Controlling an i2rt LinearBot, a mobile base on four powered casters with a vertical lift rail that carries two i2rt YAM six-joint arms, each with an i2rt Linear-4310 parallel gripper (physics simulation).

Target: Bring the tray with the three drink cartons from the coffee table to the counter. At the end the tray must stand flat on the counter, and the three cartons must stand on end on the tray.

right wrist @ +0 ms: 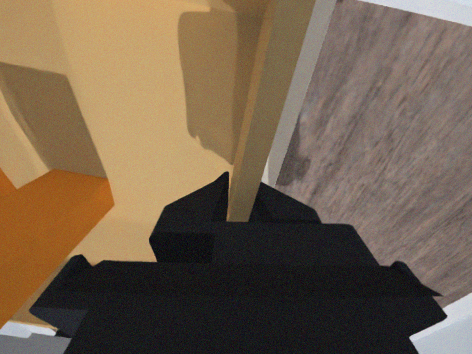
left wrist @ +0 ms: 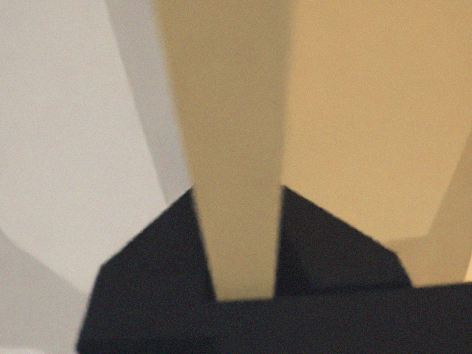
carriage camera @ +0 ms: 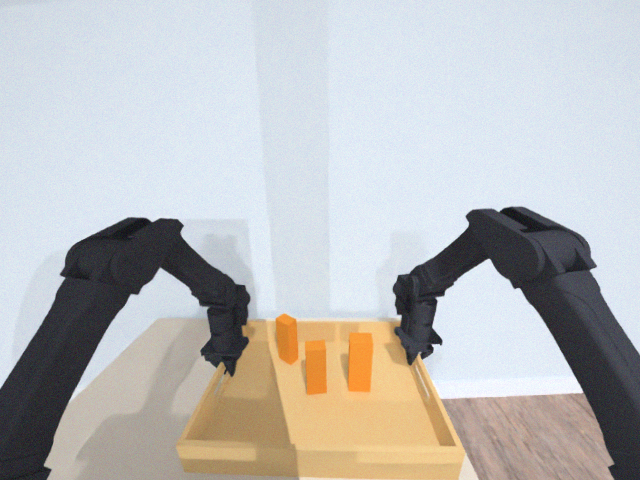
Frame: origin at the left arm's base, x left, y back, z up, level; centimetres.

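Where they show: left gripper, between the fingertips: [carriage camera: 230,374]; right gripper, between the fingertips: [right wrist: 237,178] [carriage camera: 411,363].
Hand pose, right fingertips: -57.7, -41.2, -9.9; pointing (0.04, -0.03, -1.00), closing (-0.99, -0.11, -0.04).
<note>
Things, the pixels of their centre, and the offset from my right fingertips, as dx, dy, dz. Level surfaces: height alone.
- tan wooden tray, middle of its body: [carriage camera: 320,379] +24.5, +5.9, +1.5
- beige coffee table, height of its surface: dz -2.3
- carton, middle of its body: [right wrist: 5,251] [carriage camera: 359,362] +15.0, +5.0, +5.6
- Wood floor, height of its surface: dz -47.3
The tan wooden tray [carriage camera: 323,405] lies flat on the beige coffee table [carriage camera: 128,381]. Three orange cartons stand on end on it: one at the back left [carriage camera: 287,338], one in the middle [carriage camera: 316,367], one to the right [carriage camera: 360,362]. My left gripper [carriage camera: 225,367] is shut on the tray's left wall; the left wrist view shows that wall [left wrist: 234,123] between the fingers [left wrist: 236,189]. My right gripper [carriage camera: 415,357] is shut on the tray's right wall, seen in the right wrist view [right wrist: 266,105] between the fingers [right wrist: 241,182]. One carton [right wrist: 80,207] shows at that view's left edge.
A pale wall stands close behind the table. Wood floor [carriage camera: 509,429] lies to the right of the table and shows beyond the tray's right wall in the right wrist view [right wrist: 357,123]. The table's right edge runs close along the tray's right side.
</note>
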